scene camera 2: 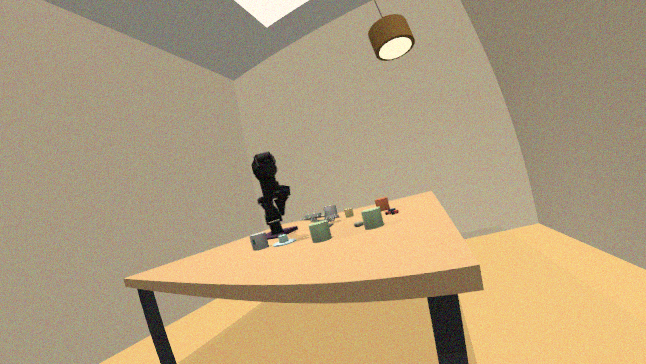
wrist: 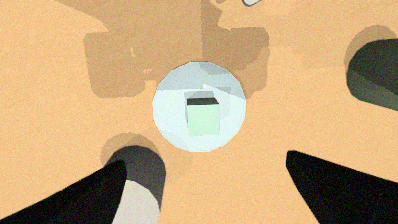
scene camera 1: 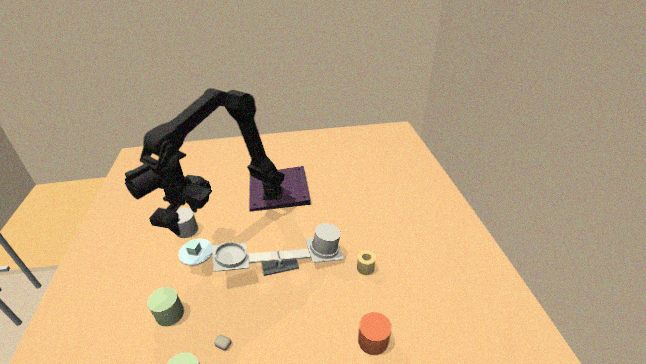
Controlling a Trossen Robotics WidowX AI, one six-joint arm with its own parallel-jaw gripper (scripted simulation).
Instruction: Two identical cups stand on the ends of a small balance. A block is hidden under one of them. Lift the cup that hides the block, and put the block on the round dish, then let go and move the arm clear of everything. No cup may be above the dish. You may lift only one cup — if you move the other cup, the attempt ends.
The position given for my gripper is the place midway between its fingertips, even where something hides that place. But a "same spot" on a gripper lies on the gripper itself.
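My gripper is visible in scene camera 2 [277, 216]. My gripper is also visible in the wrist view and in scene camera 1; on my gripper, [wrist: 323, 185] and [scene camera 1: 178, 228] are the same spot.
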